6 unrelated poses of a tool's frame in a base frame.
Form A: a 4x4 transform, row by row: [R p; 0 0 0 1], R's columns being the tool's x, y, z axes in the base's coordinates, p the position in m. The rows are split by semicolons.
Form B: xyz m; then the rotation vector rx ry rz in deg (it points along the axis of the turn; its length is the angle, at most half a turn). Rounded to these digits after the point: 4 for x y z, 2 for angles.
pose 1, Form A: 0.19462 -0.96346 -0.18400 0.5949; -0.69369 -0.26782 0.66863 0.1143; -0.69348 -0.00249 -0.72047 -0.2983; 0 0 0 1
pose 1, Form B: 0.5949 0.1143 -0.2983 -116.62 88.54 46.88
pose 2, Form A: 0.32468 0.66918 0.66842 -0.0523; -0.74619 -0.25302 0.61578 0.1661; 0.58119 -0.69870 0.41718 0.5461; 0 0 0 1
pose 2, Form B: -0.0523 0.1661 0.5461 -71.25 4.73 -76.72
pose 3, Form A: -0.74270 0.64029 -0.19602 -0.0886; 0.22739 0.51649 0.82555 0.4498; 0.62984 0.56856 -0.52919 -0.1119; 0 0 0 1
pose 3, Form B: -0.0886 0.4498 -0.1119 -40.59 -130.43 -65.21
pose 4, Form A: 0.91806 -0.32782 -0.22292 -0.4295; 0.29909 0.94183 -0.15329 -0.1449; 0.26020 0.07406 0.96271 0.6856; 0 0 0 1
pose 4, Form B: -0.4295 -0.1449 0.6856 6.71 -14.26 18.51
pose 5, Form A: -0.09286 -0.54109 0.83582 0.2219; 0.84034 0.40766 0.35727 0.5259; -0.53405 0.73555 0.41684 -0.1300; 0 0 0 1
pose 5, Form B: 0.2219 0.5259 -0.1300 18.65 67.54 68.11
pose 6, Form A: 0.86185 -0.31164 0.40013 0.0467; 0.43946 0.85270 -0.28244 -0.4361; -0.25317 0.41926 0.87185 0.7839; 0 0 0 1
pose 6, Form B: 0.0467 -0.4361 0.7839 21.61 20.12 23.14
